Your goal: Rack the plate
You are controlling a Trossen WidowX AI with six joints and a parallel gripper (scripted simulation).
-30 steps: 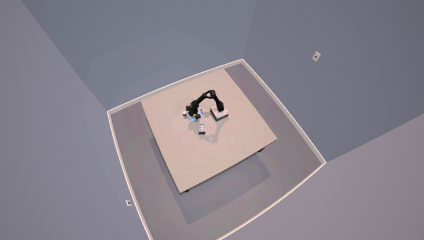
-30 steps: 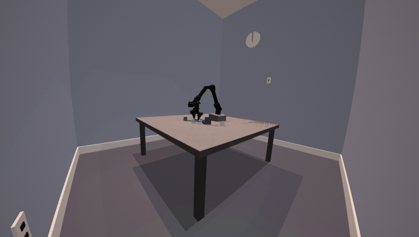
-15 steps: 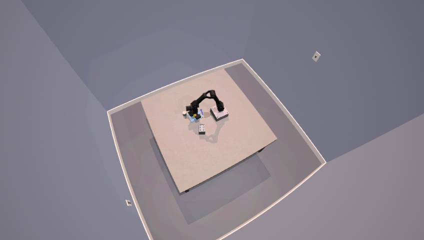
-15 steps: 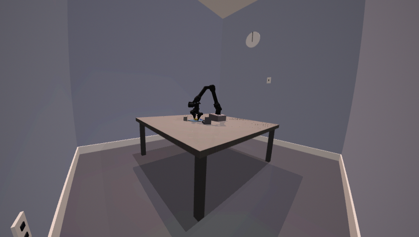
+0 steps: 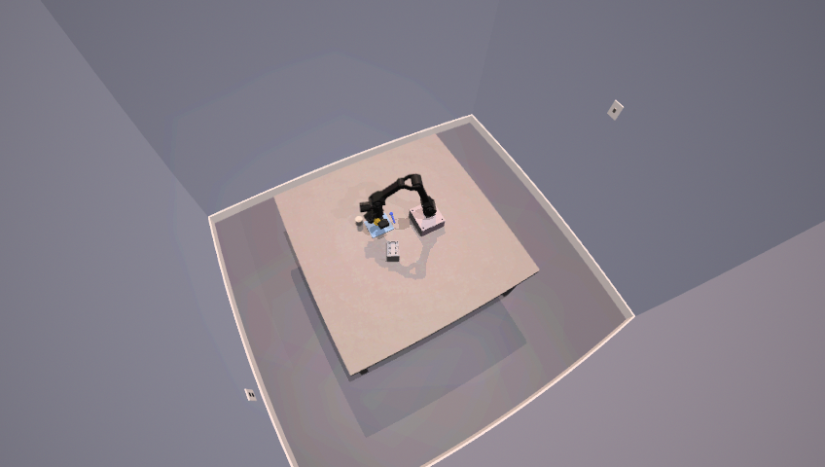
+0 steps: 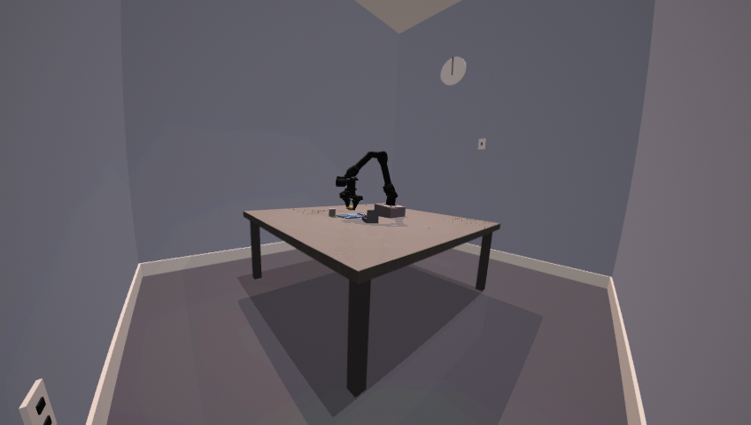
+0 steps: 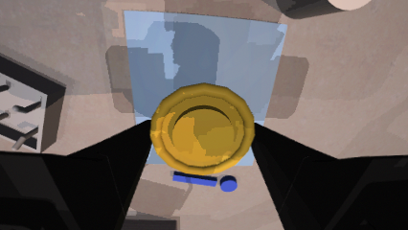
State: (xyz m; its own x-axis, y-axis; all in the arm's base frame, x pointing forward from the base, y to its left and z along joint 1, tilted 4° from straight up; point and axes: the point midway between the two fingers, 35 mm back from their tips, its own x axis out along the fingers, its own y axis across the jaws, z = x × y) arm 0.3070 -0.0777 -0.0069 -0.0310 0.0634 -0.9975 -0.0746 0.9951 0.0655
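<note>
Now: the grey dish rack 1 cm behind my gripper tip, 20 cm to the left of it and 3 cm below it. Also, from my gripper tip: yellow plate: 1 cm above; then small white cup: 11 cm ahead, 7 cm to the right, 2 cm below; then blue spoon: 10 cm behind, 3 cm to the right, 4 cm below.
</note>
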